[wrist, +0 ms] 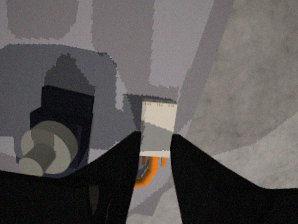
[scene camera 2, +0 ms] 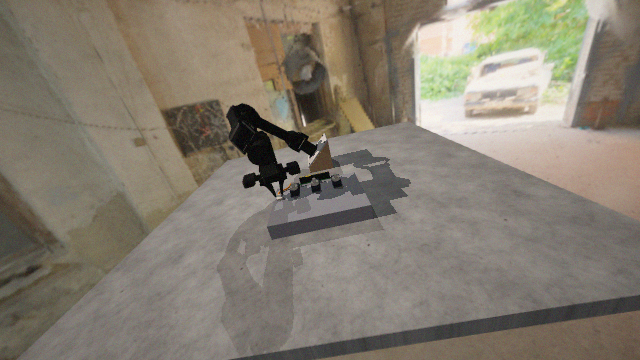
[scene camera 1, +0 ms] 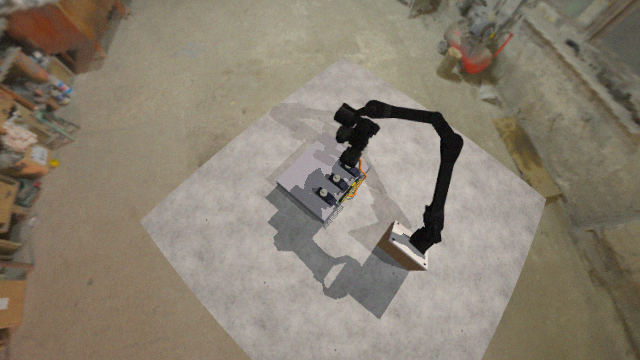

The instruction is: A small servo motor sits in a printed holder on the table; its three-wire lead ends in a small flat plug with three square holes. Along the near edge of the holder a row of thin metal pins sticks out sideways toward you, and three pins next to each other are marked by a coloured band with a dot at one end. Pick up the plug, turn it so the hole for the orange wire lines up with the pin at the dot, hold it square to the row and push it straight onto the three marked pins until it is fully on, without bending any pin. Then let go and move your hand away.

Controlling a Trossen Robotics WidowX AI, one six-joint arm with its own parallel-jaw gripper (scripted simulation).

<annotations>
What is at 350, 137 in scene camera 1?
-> My gripper.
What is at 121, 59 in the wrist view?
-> A grey printed holder.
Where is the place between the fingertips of my gripper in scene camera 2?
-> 279, 196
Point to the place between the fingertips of my gripper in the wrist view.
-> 155, 139
</annotations>
